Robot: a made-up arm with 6 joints.
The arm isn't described. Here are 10 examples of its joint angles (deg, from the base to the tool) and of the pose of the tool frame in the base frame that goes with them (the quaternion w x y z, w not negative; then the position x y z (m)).
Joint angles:
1: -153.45 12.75 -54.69 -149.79 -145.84 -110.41
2: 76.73 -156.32 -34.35 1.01 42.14 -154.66
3: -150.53 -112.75 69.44 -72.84 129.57 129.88
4: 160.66 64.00 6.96 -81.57 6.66 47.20
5: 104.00 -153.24 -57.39 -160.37 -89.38 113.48
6: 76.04 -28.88 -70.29 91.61 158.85 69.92
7: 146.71 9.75 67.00 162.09 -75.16 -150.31
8: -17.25 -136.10 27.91 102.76 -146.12 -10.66
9: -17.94 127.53 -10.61 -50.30 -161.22 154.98
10: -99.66 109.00 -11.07 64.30 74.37 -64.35
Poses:
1: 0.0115 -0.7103 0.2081 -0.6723 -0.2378 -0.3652 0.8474
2: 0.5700 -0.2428 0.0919 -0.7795 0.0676 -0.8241 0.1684
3: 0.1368 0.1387 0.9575 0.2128 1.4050 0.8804 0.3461
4: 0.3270 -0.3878 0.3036 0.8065 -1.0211 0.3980 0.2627
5: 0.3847 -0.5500 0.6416 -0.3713 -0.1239 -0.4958 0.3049
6: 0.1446 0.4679 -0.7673 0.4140 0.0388 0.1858 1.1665
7: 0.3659 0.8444 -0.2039 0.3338 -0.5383 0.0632 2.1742
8: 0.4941 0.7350 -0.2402 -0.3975 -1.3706 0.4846 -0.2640
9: 0.3068 0.8451 -0.1172 0.4219 0.1137 -0.2080 -0.4179
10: 0.6107 0.7320 0.0001 -0.3021 -0.2481 -0.7985 -0.5234
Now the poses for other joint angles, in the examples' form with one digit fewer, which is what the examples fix.
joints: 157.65 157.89 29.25 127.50 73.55 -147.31
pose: 0.061 0.803 -0.592 0.044 -0.164 -0.100 -1.097
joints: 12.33 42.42 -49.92 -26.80 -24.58 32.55
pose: 0.528 -0.048 0.832 0.166 0.590 -0.104 0.604
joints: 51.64 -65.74 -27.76 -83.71 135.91 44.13
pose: 0.506 0.570 -0.280 -0.584 -0.127 -0.205 1.181
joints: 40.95 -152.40 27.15 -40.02 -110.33 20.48
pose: 0.632 -0.191 -0.669 0.341 -0.757 -0.915 -0.218
